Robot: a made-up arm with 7 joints. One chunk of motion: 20 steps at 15 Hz.
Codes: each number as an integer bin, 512 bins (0 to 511) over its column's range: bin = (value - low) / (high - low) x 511, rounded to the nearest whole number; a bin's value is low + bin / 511 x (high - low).
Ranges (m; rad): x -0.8..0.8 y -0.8..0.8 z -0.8..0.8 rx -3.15..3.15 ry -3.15..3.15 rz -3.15..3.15
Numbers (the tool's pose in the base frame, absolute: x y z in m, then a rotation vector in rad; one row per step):
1: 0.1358 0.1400 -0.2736 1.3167 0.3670 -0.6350
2: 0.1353 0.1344 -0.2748 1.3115 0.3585 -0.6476
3: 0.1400 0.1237 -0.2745 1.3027 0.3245 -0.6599
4: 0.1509 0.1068 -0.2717 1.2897 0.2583 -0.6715
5: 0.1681 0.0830 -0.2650 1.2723 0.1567 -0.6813
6: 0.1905 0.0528 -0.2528 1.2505 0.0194 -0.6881
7: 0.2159 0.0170 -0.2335 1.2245 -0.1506 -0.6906
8: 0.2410 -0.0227 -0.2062 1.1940 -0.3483 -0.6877
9: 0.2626 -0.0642 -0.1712 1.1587 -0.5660 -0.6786
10: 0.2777 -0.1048 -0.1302 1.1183 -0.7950 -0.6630
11: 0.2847 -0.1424 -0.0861 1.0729 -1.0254 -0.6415
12: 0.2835 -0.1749 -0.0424 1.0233 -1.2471 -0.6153
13: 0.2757 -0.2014 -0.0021 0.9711 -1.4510 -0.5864
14: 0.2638 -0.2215 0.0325 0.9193 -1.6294 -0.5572
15: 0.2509 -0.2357 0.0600 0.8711 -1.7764 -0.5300
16: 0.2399 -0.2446 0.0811 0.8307 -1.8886 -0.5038
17: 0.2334 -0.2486 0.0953 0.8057 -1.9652 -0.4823
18: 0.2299 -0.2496 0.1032 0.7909 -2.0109 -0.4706
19: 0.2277 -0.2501 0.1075 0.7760 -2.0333 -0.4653
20: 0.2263 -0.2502 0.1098 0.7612 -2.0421 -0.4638
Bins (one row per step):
1: 299 300 168 362 285 204
2: 299 298 168 362 285 203
3: 300 295 168 361 282 202
4: 304 290 169 360 276 201
5: 309 282 171 359 268 200
6: 316 272 175 357 257 200
7: 324 261 181 355 243 199
8: 332 248 190 352 227 200
9: 339 235 201 349 210 200
10: 344 222 214 346 191 202
11: 346 210 228 343 172 203
12: 346 200 242 339 154 206
13: 344 191 255 334 138 208
14: 340 185 266 330 123 210
15: 336 180 275 326 111 213
16: 332 177 281 323 102 215
17: 330 176 286 321 96 216
18: 329 176 288 320 92 217
19: 328 176 290 318 91 218
20: 328 176 291 317 90 218

